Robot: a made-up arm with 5 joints. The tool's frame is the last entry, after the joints.
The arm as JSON. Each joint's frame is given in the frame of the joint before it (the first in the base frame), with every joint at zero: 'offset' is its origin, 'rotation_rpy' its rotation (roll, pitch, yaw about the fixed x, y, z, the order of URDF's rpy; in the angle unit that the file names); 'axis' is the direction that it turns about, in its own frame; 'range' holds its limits. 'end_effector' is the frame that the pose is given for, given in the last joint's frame.
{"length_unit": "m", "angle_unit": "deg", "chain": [
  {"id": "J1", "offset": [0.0, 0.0, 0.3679], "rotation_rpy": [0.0, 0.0, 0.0], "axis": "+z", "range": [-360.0, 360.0]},
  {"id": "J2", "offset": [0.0, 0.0, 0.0], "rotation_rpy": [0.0, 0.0, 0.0], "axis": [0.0, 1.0, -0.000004], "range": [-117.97, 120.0]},
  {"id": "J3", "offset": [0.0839, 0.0, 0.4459], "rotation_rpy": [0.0, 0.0, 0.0], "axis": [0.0, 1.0, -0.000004], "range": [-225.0, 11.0]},
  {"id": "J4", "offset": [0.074, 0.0, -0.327], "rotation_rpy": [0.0, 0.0, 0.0], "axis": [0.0, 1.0, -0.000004], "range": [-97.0, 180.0]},
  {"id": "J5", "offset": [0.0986, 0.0, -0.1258], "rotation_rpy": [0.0, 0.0, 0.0], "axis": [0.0, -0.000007, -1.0], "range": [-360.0, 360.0]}
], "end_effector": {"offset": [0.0, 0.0, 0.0], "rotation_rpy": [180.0, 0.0, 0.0]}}
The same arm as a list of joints. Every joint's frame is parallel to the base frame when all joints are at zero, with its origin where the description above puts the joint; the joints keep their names.
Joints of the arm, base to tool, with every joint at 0 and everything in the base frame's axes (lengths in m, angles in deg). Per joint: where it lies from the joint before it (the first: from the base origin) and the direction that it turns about. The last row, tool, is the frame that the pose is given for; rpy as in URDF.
J1: offset 0 0 0.3679 axis 0 0 1
J2: offset 0 0 0 axis 0 1 0
J3: offset 0.0839 0 0.4459 axis 0 1 0
J4: offset 0.074 0 -0.327 axis 0 1 0
J5: offset 0.0986 0 -0.1258 axis 0 0 -1
tool: offset 0 0 0 rpy 180 0 0
Joint limits (deg, base to tool): -360..360 -117.97..120 -225..11 -97..180 -360..360

